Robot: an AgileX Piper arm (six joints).
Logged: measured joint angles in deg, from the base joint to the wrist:
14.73, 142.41, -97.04, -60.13, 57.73, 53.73
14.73, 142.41, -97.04, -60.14, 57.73, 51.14
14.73, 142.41, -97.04, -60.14, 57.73, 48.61
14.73, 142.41, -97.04, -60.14, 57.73, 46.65
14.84, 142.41, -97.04, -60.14, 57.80, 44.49
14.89, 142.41, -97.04, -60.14, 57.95, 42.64
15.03, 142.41, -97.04, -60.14, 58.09, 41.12
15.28, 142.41, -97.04, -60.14, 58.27, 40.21
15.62, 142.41, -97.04, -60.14, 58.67, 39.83
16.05, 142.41, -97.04, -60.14, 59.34, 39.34
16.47, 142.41, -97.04, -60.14, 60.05, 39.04
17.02, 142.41, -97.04, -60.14, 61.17, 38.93
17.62, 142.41, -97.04, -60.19, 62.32, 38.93
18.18, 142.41, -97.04, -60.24, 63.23, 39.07
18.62, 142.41, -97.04, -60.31, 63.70, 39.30
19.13, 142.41, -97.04, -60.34, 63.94, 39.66
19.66, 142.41, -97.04, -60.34, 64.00, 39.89
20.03, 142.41, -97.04, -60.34, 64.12, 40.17
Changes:
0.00, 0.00, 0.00, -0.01, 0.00, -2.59
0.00, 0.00, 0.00, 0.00, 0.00, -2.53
0.00, 0.00, 0.00, 0.00, 0.00, -1.96
0.11, 0.00, 0.00, 0.00, 0.07, -2.16
0.05, 0.00, 0.00, 0.00, 0.15, -1.85
0.14, 0.00, 0.00, 0.00, 0.14, -1.52
0.25, 0.00, 0.00, 0.00, 0.18, -0.91
0.34, 0.00, 0.00, 0.00, 0.40, -0.38
0.43, 0.00, 0.00, 0.00, 0.67, -0.49
0.42, 0.00, 0.00, 0.00, 0.71, -0.30
0.55, 0.00, 0.00, 0.00, 1.12, -0.11
0.60, 0.00, 0.00, -0.05, 1.15, 0.00
0.56, 0.00, 0.00, -0.05, 0.91, 0.14
0.44, 0.00, 0.00, -0.07, 0.47, 0.23
0.51, 0.00, 0.00, -0.03, 0.24, 0.36
0.53, 0.00, 0.00, 0.00, 0.06, 0.23
0.37, 0.00, 0.00, 0.00, 0.12, 0.28

